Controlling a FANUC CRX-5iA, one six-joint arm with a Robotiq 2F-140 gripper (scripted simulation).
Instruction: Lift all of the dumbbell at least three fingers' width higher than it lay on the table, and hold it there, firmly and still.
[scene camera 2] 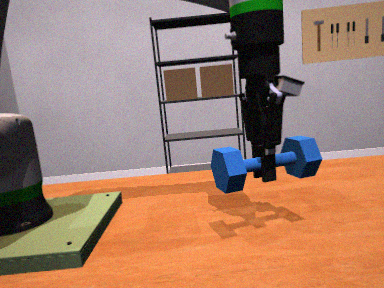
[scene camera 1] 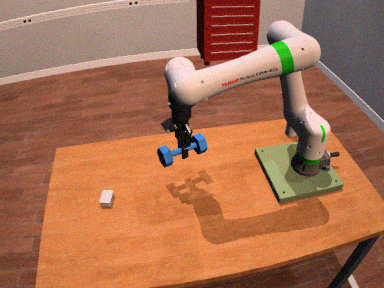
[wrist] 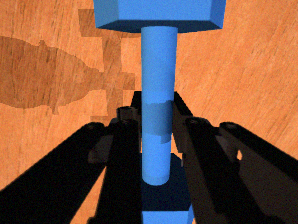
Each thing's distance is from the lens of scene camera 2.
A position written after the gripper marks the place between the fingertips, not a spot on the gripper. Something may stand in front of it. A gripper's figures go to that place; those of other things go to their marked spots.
gripper [scene camera 2: 264, 178]: 0.66 m
blue dumbbell [scene camera 2: 229, 170]: 0.57 m
